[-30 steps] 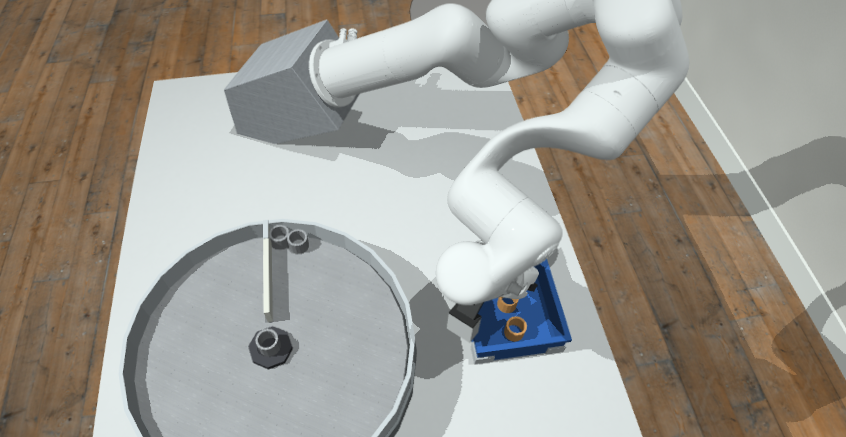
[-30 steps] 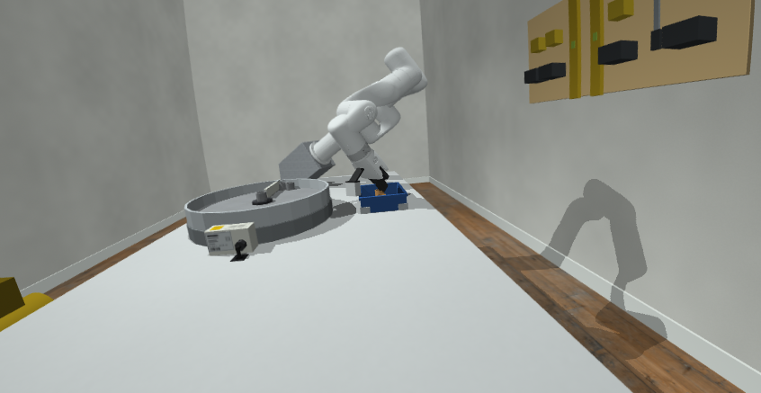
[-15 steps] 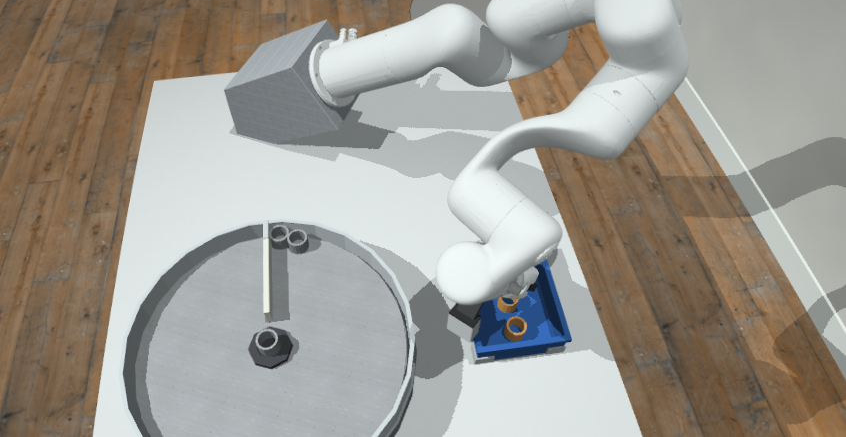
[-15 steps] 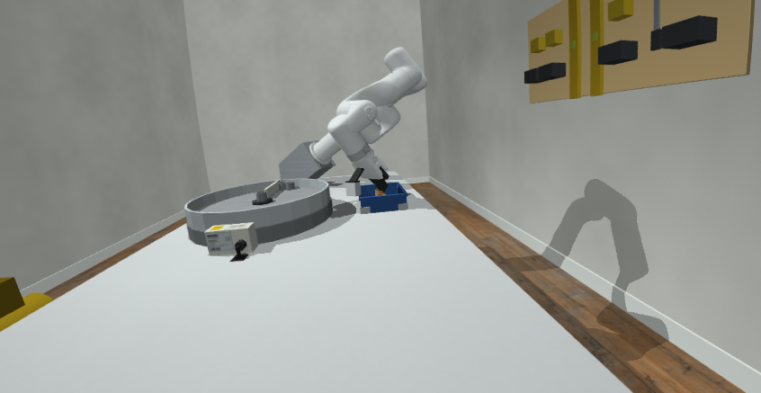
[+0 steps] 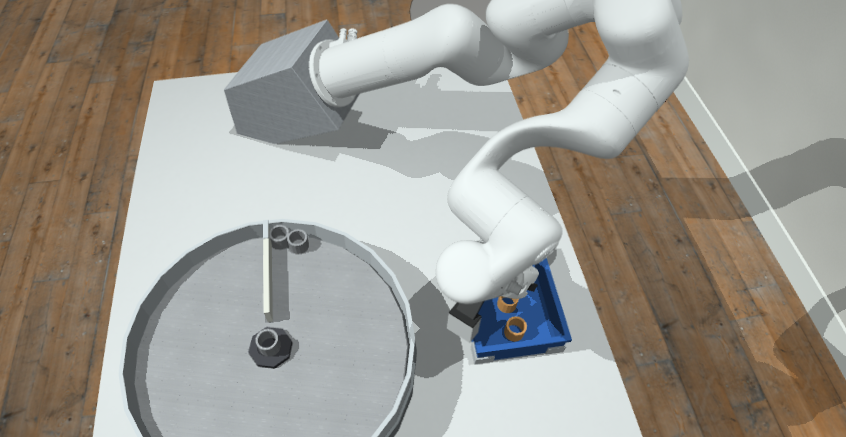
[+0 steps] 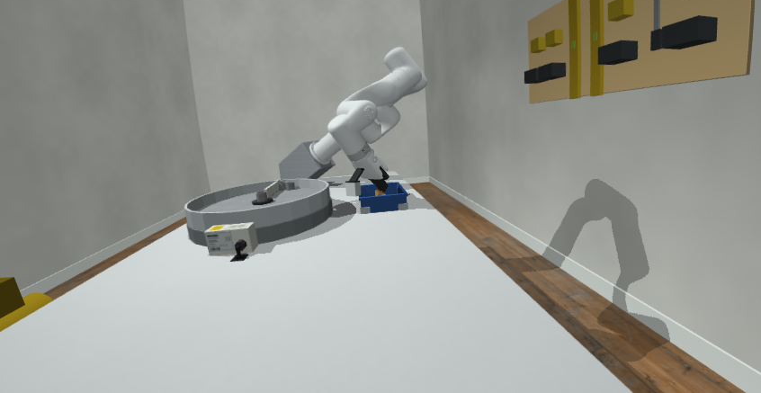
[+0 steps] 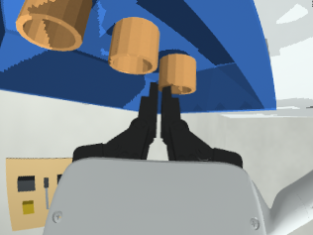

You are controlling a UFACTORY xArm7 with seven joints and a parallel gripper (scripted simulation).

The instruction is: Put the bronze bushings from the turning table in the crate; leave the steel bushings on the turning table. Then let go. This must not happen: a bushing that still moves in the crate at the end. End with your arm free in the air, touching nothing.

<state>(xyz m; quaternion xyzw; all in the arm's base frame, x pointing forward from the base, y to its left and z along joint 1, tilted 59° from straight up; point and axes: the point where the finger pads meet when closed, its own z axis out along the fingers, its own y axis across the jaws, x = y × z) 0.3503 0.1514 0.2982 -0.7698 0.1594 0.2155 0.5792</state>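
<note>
The blue crate is 40 mm ahead of my hand and 30 mm below it. From my hand the other things lie so: turning table: 360 mm to the right, 160 mm ahead.
</note>
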